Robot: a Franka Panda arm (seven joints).
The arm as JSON. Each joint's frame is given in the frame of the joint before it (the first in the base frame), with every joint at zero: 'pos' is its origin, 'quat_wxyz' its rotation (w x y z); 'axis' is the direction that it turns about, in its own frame. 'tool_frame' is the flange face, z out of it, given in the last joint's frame.
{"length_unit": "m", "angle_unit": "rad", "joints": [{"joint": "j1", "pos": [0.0, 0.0, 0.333], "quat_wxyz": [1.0, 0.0, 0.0, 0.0], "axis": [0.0, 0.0, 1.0]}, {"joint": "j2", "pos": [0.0, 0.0, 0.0], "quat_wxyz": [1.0, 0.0, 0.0, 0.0], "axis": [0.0, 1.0, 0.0]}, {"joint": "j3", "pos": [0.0, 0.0, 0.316], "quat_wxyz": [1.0, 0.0, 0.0, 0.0], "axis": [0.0, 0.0, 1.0]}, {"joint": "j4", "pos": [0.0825, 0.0, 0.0], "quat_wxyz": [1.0, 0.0, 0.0, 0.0], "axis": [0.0, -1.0, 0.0]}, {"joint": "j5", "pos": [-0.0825, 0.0, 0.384], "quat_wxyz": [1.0, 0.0, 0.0, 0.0], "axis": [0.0, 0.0, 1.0]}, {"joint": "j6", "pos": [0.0, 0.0, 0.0], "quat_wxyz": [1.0, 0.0, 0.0, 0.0], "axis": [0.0, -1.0, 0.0]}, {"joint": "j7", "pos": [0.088, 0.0, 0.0], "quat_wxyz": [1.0, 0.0, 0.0, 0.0], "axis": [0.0, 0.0, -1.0]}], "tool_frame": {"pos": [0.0, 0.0, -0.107], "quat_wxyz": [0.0, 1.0, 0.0, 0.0]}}
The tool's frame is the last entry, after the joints.
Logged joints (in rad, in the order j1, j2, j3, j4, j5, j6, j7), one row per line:
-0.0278 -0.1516 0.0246 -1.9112 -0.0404 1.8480 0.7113
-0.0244 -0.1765 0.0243 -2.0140 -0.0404 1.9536 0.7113
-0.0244 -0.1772 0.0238 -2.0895 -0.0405 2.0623 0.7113
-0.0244 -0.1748 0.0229 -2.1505 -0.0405 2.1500 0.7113
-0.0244 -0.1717 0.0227 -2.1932 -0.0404 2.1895 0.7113
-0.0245 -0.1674 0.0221 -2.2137 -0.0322 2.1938 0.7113
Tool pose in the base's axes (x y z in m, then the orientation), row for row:
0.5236 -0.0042 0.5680 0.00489 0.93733 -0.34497 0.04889
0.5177 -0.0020 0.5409 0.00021 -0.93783 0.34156 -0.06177
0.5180 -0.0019 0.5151 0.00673 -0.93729 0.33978 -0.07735
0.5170 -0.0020 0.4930 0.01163 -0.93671 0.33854 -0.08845
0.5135 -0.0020 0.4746 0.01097 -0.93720 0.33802 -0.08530
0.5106 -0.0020 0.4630 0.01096 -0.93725 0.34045 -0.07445
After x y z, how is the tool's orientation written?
As a quaternion, w x y z.
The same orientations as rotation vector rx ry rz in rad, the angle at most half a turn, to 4 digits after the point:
2.9356 -1.0804 0.1531
-2.9459 1.0729 -0.1940
-2.9320 1.0629 -0.2420
-2.9212 1.0558 -0.2758
-2.9239 1.0546 -0.2661
-2.9241 1.0622 -0.2323

